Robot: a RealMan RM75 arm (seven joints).
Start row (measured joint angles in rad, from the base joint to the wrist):
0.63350 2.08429 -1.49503 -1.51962 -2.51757 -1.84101 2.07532
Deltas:
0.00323 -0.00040 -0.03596 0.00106 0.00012 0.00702 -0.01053
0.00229 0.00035 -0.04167 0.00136 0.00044 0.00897 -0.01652
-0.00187 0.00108 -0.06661 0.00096 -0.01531 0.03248 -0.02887
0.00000 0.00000 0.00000 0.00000 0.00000 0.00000 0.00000
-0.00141 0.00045 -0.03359 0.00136 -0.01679 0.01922 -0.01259
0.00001 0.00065 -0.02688 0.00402 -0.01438 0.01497 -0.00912
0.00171 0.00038 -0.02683 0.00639 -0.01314 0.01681 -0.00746
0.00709 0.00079 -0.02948 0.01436 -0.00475 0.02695 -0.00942
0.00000 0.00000 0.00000 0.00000 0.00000 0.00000 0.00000
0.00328 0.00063 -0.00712 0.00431 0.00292 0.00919 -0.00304
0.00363 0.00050 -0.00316 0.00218 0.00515 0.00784 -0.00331
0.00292 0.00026 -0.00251 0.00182 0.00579 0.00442 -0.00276
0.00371 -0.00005 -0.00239 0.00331 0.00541 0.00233 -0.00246
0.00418 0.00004 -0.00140 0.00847 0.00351 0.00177 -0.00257
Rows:
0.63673 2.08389 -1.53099 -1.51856 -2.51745 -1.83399 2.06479
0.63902 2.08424 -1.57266 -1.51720 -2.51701 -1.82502 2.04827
0.63715 2.08532 -1.63927 -1.51624 -2.53232 -1.79254 2.01940
0.63715 2.08532 -1.63927 -1.51624 -2.53232 -1.79254 2.01940
0.63574 2.08577 -1.67286 -1.51488 -2.54911 -1.77332 2.00681
0.63575 2.08642 -1.69974 -1.51086 -2.56349 -1.75835 1.99769
0.63746 2.08680 -1.72657 -1.50447 -2.57663 -1.74154 1.99023
0.64455 2.08759 -1.75605 -1.49011 -2.58138 -1.71459 1.98081
0.64455 2.08759 -1.75605 -1.49011 -2.58138 -1.71459 1.98081
0.64783 2.08822 -1.76317 -1.48580 -2.57846 -1.70540 1.97777
0.65146 2.08872 -1.76633 -1.48362 -2.57331 -1.69756 1.97446
0.65438 2.08898 -1.76884 -1.48180 -2.56752 -1.69314 1.97170
0.65809 2.08893 -1.77123 -1.47849 -2.56211 -1.69081 1.96924
0.66227 2.08897 -1.77263 -1.47002 -2.55860 -1.68904 1.96667

